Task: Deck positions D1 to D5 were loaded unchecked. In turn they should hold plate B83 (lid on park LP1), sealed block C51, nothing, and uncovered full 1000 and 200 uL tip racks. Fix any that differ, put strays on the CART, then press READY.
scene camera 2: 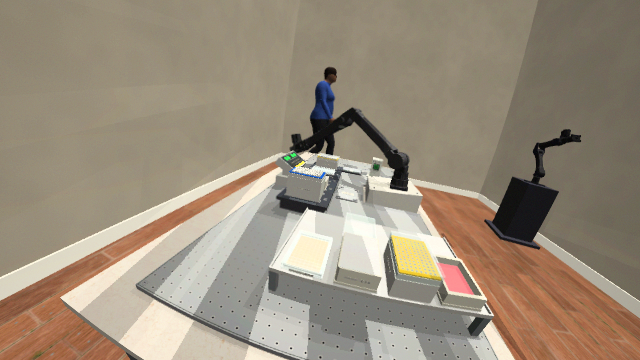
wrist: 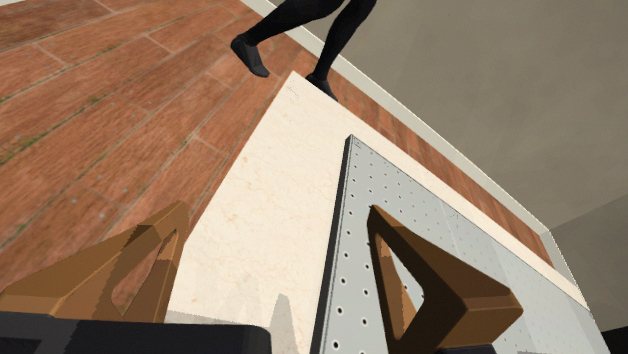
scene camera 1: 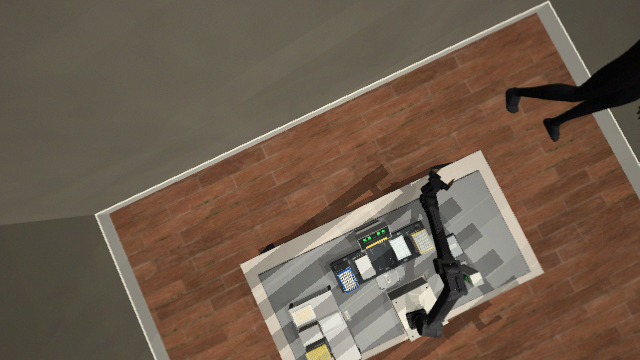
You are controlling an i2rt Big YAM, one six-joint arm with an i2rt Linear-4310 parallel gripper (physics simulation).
Note:
My gripper [wrist: 279, 212] is open, holding nothing. I also see a grey perforated plate [scene camera 2: 222, 277].
The grey perforated plate also shows in the wrist view [wrist: 549, 313].

